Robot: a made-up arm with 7 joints. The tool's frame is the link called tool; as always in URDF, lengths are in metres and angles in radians. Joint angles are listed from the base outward.
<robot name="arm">
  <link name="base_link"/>
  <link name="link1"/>
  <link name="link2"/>
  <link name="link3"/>
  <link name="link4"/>
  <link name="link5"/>
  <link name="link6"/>
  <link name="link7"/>
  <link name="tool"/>
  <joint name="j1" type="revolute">
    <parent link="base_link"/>
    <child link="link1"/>
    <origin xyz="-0.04 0.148 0.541" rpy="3.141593 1.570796 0"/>
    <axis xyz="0 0 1"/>
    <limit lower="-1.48" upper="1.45"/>
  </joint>
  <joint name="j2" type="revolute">
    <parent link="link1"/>
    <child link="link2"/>
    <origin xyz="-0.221 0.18 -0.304" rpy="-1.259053 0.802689 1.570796"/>
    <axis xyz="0 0 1"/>
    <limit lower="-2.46" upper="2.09"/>
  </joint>
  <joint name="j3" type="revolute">
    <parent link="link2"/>
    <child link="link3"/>
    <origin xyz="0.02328 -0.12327 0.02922" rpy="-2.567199 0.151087 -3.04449"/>
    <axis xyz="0 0 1"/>
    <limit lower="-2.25" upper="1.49"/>
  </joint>
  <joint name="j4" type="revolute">
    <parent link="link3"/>
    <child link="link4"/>
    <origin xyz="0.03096 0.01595 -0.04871" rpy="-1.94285 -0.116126 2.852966"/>
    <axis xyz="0 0 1"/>
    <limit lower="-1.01" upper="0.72"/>
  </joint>
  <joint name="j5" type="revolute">
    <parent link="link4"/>
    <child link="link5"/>
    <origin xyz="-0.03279 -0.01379 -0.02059" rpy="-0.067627 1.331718 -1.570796"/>
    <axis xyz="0 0 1"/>
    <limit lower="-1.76" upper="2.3"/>
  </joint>
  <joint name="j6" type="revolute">
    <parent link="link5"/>
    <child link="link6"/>
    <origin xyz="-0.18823 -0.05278 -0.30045" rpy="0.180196 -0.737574 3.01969"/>
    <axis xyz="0 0 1"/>
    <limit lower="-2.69" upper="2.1"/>
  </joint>
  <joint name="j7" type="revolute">
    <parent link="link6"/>
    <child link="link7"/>
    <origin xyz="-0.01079 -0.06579 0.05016" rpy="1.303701 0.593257 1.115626"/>
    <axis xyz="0 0 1"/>
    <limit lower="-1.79" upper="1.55"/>
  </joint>
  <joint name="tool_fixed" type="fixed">
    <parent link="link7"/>
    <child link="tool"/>
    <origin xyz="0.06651 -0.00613 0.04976" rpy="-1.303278 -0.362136 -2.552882"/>
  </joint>
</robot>
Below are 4 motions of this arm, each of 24 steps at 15 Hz.
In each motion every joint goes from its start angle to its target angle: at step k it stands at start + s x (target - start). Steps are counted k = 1, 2, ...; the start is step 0. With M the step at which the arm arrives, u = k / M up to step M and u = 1 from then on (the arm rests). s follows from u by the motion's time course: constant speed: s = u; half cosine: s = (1 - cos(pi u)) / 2; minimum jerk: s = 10 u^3 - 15 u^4 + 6 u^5.
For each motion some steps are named. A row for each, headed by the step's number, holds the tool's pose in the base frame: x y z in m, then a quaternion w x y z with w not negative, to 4 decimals.
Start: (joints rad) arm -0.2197 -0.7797 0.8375 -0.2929 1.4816 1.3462 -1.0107
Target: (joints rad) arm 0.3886 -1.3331 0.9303 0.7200 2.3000 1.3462 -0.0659
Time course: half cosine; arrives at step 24
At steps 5, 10, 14, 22, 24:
5: 0.5440 0.0140 0.8620 0.2910 0.0444 0.6325 0.7164
10: 0.5626 0.0330 0.7673 0.3131 0.1915 0.7934 0.4856
14: 0.5452 0.0028 0.7024 0.3574 0.2816 0.8669 0.2034
22: 0.4837 -0.0558 0.6885 0.4237 0.2914 0.8335 -0.2020
24: 0.4802 -0.0579 0.6898 0.4265 0.2884 0.8284 -0.2205

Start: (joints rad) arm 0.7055 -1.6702 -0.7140 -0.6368 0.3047 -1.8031 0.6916
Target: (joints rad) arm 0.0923 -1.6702 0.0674 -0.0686 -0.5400 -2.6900 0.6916
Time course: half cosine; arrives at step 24
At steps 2, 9, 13, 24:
2: 0.3644 0.1866 1.0706 0.8970 0.4009 -0.1604 -0.0951
9: 0.3559 0.0932 1.0819 0.8334 0.5184 -0.1862 0.0444
13: 0.3536 0.0147 1.0769 0.7617 0.5917 -0.2044 0.1670
24: 0.3576 -0.1112 1.0362 0.6087 0.6709 -0.2261 0.3581

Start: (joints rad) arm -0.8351 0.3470 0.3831 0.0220 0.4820 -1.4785 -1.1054
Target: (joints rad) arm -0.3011 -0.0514 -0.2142 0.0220 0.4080 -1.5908 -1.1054
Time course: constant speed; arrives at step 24
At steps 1, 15, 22, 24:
1: 0.1645 -0.2066 0.9093 0.9294 -0.0596 0.2751 0.2385
15: 0.1561 -0.0837 1.0119 0.8564 -0.2285 0.3275 0.3272
22: 0.1519 -0.0143 1.0515 0.8061 -0.2962 0.3571 0.3674
24: 0.1508 0.0064 1.0613 0.7905 -0.3133 0.3658 0.3783

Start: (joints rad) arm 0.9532 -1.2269 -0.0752 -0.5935 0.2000 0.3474 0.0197
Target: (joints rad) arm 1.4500 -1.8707 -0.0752 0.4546 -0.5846 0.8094 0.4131
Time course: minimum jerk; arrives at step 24
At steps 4, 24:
4: 0.2761 0.4256 1.0853 0.3849 -0.0465 -0.3123 -0.8673
24: 0.3084 0.6724 0.7968 0.3314 -0.2725 -0.6393 -0.6382

